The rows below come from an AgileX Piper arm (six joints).
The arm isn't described. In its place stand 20 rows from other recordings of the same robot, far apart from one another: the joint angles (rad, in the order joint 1, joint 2, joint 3, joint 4, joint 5, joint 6), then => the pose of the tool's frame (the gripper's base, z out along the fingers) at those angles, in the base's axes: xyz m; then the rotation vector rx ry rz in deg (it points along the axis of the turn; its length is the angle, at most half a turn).
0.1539 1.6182 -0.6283 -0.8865 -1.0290 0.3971 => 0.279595 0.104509 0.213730 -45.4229 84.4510 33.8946
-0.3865 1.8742 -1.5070 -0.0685 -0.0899 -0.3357 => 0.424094 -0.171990 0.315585 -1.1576 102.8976 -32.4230
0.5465 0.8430 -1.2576 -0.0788 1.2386 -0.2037 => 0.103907 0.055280 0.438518 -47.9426 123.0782 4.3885
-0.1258 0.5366 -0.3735 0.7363 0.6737 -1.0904 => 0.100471 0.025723 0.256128 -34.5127 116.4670 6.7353
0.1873 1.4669 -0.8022 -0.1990 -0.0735 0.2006 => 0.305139 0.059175 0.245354 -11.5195 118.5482 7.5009
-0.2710 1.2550 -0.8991 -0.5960 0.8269 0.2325 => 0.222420 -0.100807 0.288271 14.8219 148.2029 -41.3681
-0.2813 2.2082 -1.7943 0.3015 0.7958 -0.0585 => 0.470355 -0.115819 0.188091 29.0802 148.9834 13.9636
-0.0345 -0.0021 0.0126 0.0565 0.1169 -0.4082 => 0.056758 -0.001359 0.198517 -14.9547 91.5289 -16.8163
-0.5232 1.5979 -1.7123 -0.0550 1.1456 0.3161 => 0.292999 -0.174268 0.402422 58.3933 132.0248 -8.9619
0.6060 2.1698 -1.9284 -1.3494 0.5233 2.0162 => 0.451542 0.258932 0.295700 25.0658 102.2891 25.8899
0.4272 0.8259 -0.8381 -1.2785 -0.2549 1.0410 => 0.146756 0.090950 0.418866 -36.7813 71.9201 19.2021
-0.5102 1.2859 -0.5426 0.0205 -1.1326 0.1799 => 0.217896 -0.123875 0.311053 22.4570 58.8340 -17.1246
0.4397 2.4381 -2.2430 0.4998 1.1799 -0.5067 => 0.452030 0.257202 0.193938 -63.2087 145.5690 38.7910
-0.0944 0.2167 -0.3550 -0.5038 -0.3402 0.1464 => 0.050819 0.009913 0.344026 -15.5152 58.5284 -17.3298
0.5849 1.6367 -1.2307 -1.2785 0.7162 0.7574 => 0.333347 0.152125 0.306669 -36.7535 111.9878 -35.9929
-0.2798 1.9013 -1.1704 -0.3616 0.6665 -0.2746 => 0.347776 -0.120637 0.159664 -21.0091 166.4424 -27.0659
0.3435 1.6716 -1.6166 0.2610 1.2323 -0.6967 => 0.321740 0.138604 0.348215 -74.7084 136.8398 15.1160
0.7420 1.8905 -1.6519 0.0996 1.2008 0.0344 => 0.286500 0.274098 0.274452 -56.7957 160.1124 14.6736
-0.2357 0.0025 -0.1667 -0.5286 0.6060 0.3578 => 0.031499 -0.034449 0.221248 19.4614 105.6789 -28.3894
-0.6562 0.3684 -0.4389 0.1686 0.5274 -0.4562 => 0.067589 -0.042346 0.289577 16.2171 111.9491 -31.9852
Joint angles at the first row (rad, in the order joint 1, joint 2, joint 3, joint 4, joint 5, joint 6):
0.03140, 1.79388, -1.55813, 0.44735, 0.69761, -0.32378
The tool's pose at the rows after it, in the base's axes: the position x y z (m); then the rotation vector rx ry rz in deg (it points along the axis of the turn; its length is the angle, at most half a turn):
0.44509, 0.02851, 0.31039, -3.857, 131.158, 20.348
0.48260, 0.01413, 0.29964, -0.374, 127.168, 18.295
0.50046, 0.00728, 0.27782, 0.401, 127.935, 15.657
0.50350, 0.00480, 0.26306, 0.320, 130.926, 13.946
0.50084, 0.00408, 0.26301, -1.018, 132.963, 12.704
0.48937, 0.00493, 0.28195, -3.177, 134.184, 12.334
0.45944, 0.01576, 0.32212, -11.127, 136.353, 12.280
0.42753, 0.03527, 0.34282, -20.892, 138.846, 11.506
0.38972, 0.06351, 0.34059, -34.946, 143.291, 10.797
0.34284, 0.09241, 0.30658, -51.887, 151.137, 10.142
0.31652, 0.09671, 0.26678, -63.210, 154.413, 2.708
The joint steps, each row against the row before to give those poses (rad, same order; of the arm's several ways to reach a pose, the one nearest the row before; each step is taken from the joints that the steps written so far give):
-0.02234, 0.10778, -0.13339, 0.00991, -0.04247, 0.02496
-0.02576, 0.13157, -0.14622, -0.00560, -0.06240, 0.01585
-0.00738, 0.07979, -0.05213, -0.04565, -0.02487, 0.02178
-0.00113, 0.02793, -0.00474, -0.05253, 0.02078, 0.03111
0.00000, -0.00310, -0.00452, -0.03582, 0.03951, 0.00946
0.00001, -0.04691, -0.00086, -0.01815, 0.06997, -0.00432
0.01706, -0.10755, 0.00543, -0.01050, 0.15269, -0.05569
0.04499, -0.10018, 0.05661, -0.02382, 0.10606, -0.06066
0.07887, -0.09841, 0.12429, -0.03422, 0.09485, -0.08126
0.10692, -0.08850, 0.21943, -0.05454, 0.07573, -0.06560
0.05844, -0.03802, 0.19274, -0.11258, -0.04999, -0.03179

